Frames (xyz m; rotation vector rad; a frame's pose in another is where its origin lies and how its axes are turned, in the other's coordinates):
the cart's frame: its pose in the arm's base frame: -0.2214 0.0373 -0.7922 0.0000 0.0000 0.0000
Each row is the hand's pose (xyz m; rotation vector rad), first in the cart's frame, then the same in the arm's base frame.
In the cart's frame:
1: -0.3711 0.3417 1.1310 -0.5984 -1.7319 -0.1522
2: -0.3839 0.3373 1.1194 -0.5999 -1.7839 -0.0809
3: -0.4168 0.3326 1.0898 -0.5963 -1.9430 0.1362
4: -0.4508 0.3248 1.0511 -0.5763 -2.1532 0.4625
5: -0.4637 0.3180 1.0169 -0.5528 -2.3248 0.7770
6: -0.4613 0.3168 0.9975 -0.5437 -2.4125 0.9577
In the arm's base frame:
1: -0.5925 0.3790 0.3388 -0.5984 -1.7319 -0.1522
2: -0.6053 0.3746 0.3272 -0.5999 -1.7839 -0.0809
3: -0.6382 0.3699 0.2976 -0.5963 -1.9430 0.1362
4: -0.6722 0.3621 0.2589 -0.5763 -2.1532 0.4625
5: -0.6851 0.3553 0.2247 -0.5528 -2.3248 0.7770
6: -0.6827 0.3541 0.2053 -0.5437 -2.4125 0.9577

